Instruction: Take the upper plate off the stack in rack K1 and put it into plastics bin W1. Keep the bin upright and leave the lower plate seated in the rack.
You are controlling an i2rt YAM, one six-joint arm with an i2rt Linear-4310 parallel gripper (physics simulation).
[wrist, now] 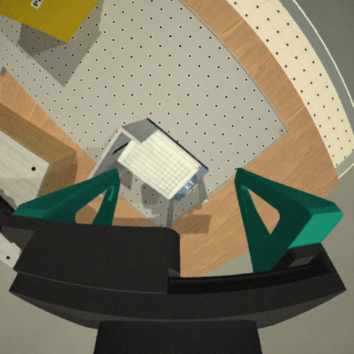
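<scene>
Rack K1 (141, 128) is grey with a blue K1 label and stands near the middle of the wrist view. A white gridded plate (160, 165) lies on top of the stack in it, turned diagonally. The lower plate is hidden or cannot be told apart beneath it. My gripper (176, 174) is open with its green fingers wide apart, and nothing is between them. The left fingertip appears beside the plate's left side; the right one is well to the right of the rack. The yellow bin W1 (57, 19) is partly visible at the top left, its label cut off.
A grey perforated board (200, 90) lies under the rack on the wooden table (295, 130). A brown-walled box (62, 170) with a pale grey inside surface is close at the left. A cream dotted strip (300, 65) curves along the right. Shadows fall below the rack.
</scene>
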